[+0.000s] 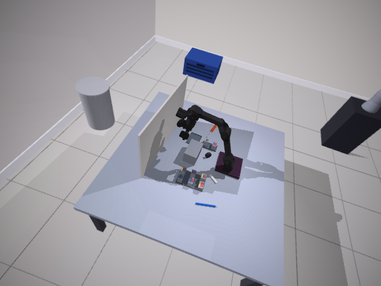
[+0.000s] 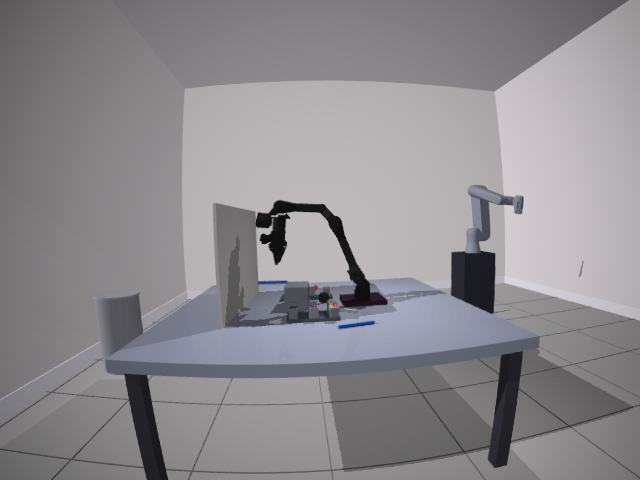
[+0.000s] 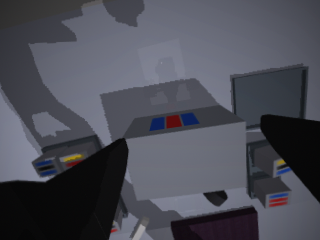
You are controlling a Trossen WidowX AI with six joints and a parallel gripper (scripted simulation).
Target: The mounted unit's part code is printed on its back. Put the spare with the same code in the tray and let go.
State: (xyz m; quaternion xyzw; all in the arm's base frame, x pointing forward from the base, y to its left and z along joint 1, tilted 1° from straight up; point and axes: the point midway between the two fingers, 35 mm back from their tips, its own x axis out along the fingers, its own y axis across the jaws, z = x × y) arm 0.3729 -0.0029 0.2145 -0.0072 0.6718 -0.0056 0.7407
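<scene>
Right now my gripper tip is 180 mm to the right of the grey spare, 150 mm past it and 150 mm above it. The rest, counted from my gripper tip: black tape roll 200 mm behind, 170 mm below, 40 mm to the right; then white wall panel 170 mm ahead, 30 mm above; then mounted unit 140 mm below, 80 mm behind, 10 mm to the left.
</scene>
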